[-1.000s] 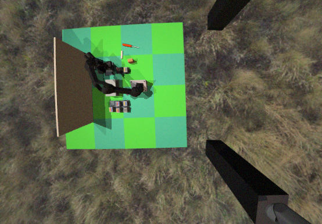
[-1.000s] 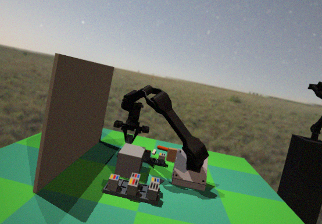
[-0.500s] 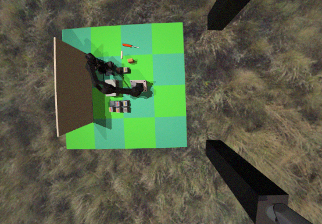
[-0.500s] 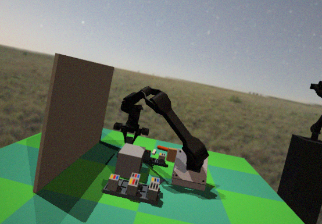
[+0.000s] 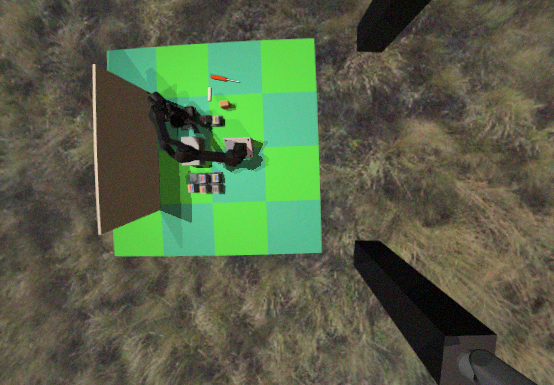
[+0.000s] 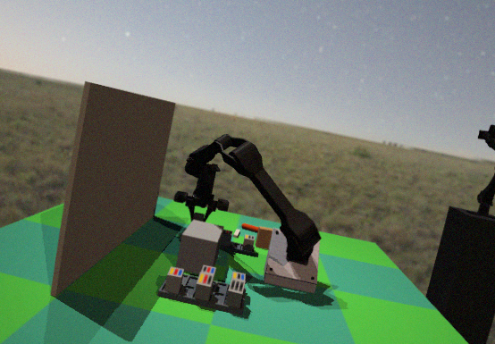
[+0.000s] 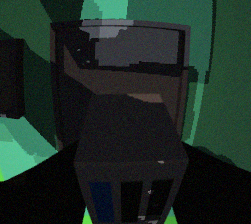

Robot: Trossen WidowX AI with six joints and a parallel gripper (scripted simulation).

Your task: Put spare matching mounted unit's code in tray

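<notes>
Right now the dark grey tray is 4 cm below my gripper tip. The rest, counted from my gripper tip: white cable tie bundle (13 cm behind, 15 cm to the right, 4 cm below); mounted unit (6 cm behind, 21 cm to the left); orange-brown cardboard box (24 cm behind, 8 cm to the right, 1 cm below).
</notes>
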